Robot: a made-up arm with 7 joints.
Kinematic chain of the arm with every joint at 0, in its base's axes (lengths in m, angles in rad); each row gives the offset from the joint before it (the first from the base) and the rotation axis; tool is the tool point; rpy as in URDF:
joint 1: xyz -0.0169 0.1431 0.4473 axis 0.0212 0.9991 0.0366
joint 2: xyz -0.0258 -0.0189 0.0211 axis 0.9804 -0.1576 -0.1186
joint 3: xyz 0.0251 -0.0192 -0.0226 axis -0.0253 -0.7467 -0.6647
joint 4: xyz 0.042 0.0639 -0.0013 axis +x
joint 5: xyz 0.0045 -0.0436 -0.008 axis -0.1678 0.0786 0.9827
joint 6: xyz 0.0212 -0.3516 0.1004 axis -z
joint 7: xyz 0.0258 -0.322 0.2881 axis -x
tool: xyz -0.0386 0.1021 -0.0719 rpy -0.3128 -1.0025 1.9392
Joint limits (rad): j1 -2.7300..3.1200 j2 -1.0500..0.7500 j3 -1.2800..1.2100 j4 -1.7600..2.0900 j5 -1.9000..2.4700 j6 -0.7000..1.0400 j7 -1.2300..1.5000
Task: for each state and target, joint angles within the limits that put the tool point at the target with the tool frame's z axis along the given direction. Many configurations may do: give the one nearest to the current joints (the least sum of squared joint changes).
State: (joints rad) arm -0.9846 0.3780 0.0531 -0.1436 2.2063 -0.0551 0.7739
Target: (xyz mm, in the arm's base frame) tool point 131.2 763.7 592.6 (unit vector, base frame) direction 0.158 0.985 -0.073
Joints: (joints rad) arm -1.0582 0.1792 -0.3264 -0.6687 2.2853 -0.4644 -0.0076
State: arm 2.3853 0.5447 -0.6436 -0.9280 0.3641 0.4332 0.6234
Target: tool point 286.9 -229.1 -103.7 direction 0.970 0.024 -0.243
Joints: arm 1.7996 0.7500 -0.6655 -0.8589 0.3684 0.3682 0.8299
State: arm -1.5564 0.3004 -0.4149 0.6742 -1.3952 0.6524 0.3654
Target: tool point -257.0 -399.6 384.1 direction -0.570 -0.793 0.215
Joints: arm -1.1560 0.3867 -1.1429 0.6898 -1.3010 0.5581 0.1175
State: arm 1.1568 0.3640 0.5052 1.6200 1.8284 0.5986 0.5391
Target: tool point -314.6 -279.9 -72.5 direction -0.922 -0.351 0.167
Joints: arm 1.6194 0.7500 0.9836 2.0900 1.2769 0.5467 0.8193
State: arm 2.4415 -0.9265 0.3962 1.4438 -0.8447 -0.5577 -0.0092
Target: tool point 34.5 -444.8 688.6 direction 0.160 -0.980 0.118
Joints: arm 2.2593 -0.9311 0.7265 1.1698 -1.0660 -0.6968 0.0389
